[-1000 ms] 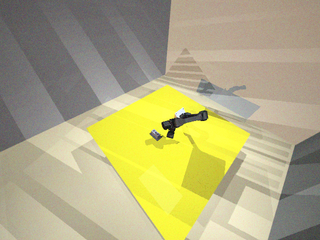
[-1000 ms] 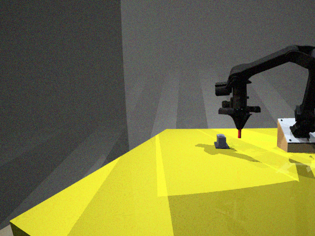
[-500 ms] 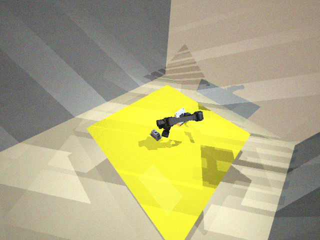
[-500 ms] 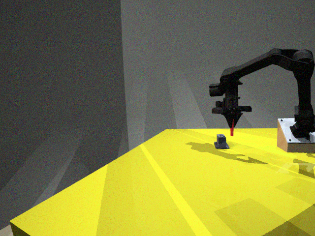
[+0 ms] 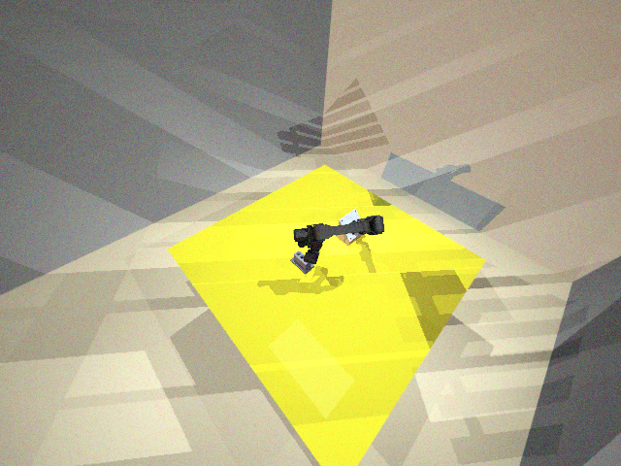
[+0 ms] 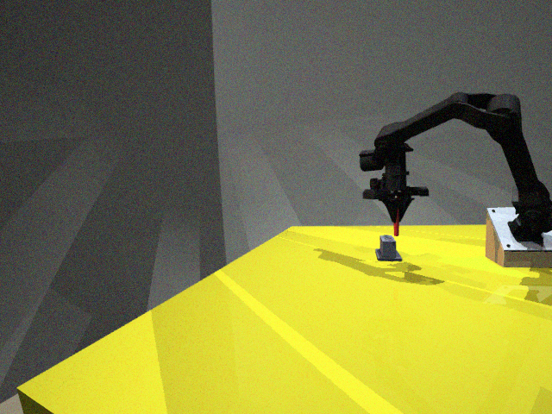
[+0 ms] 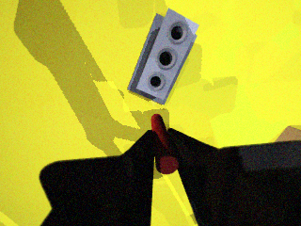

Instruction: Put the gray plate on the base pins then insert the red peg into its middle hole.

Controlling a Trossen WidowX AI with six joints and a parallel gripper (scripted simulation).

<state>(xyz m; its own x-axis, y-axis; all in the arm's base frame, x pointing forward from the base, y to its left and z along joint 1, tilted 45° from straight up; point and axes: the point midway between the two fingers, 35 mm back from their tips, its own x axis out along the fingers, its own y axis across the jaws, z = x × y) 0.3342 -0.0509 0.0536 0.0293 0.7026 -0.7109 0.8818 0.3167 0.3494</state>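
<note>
My gripper tip is now 20 mm short of the gray plate, 70 mm to the left of it and 70 mm above it. The rest, counted from my gripper tip: gray base: 20 mm ahead, 70 mm to the right, 110 mm below; red peg: right at my gripper tip.
</note>
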